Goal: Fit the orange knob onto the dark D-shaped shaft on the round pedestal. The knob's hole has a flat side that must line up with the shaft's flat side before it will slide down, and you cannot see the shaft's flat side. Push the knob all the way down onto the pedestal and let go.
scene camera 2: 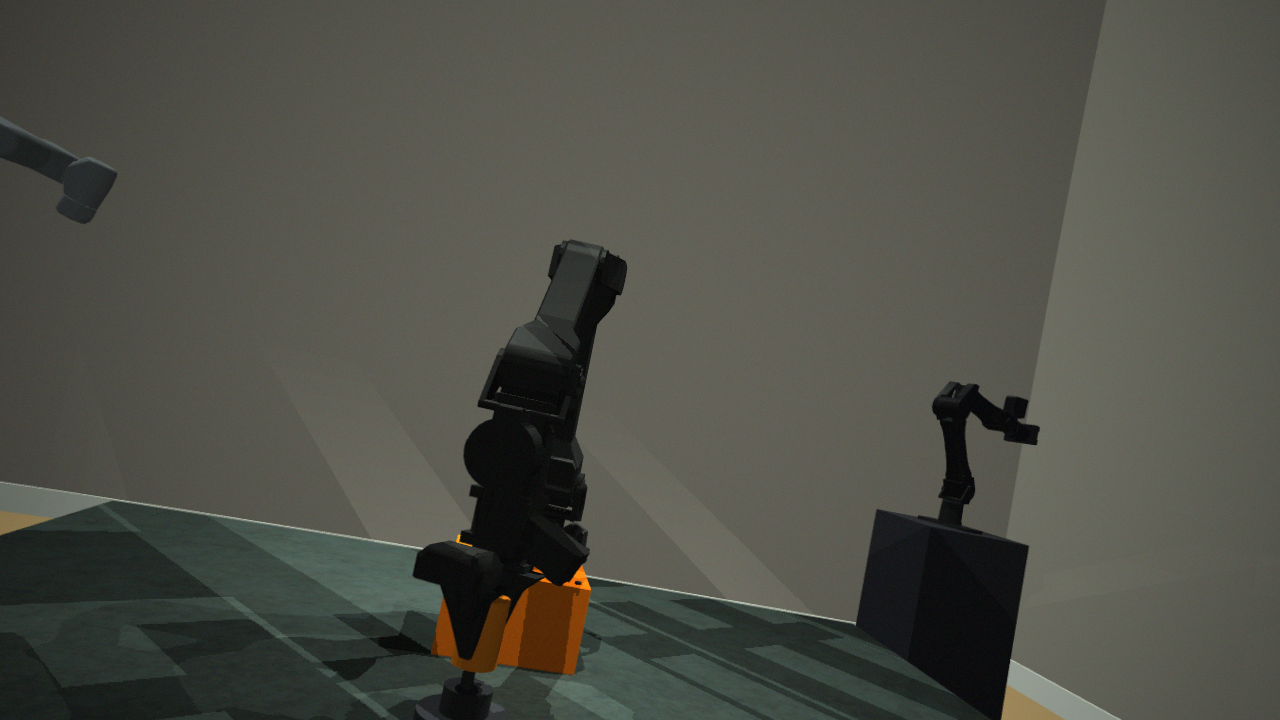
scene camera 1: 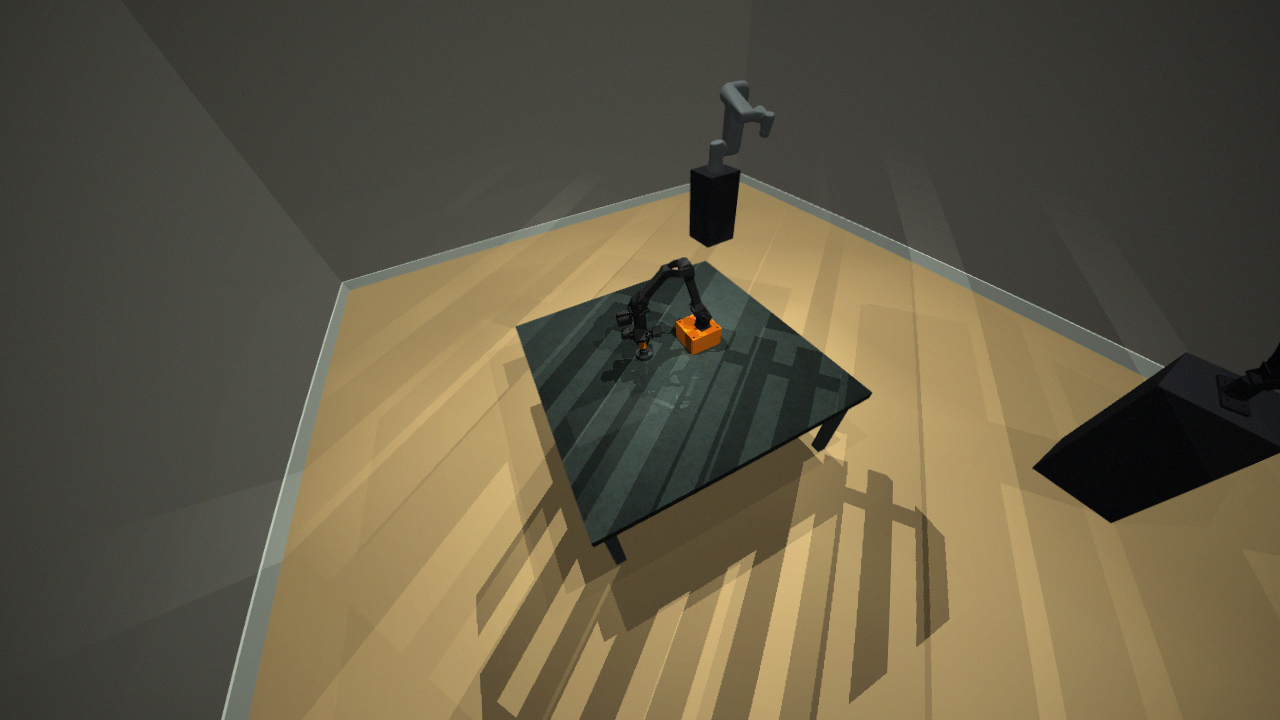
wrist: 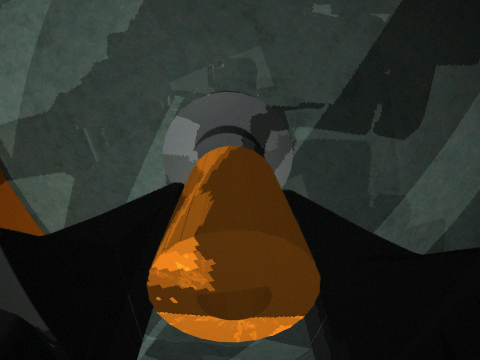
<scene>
gripper: holds an orange knob (wrist: 233, 265)
</scene>
